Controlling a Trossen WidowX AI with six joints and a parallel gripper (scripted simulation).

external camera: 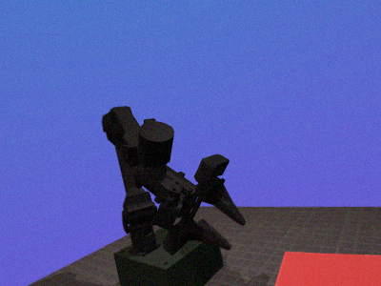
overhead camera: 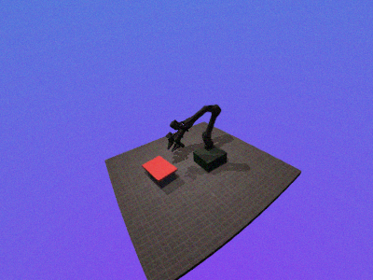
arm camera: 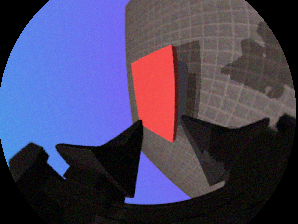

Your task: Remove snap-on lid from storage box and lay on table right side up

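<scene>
Right now my gripper tip is 120 mm short of the red lid, 20 mm to the right of it and 90 mm above it. Also, from my gripper tip: storage box: 120 mm ahead, 20 mm to the left, 140 mm below.
</scene>
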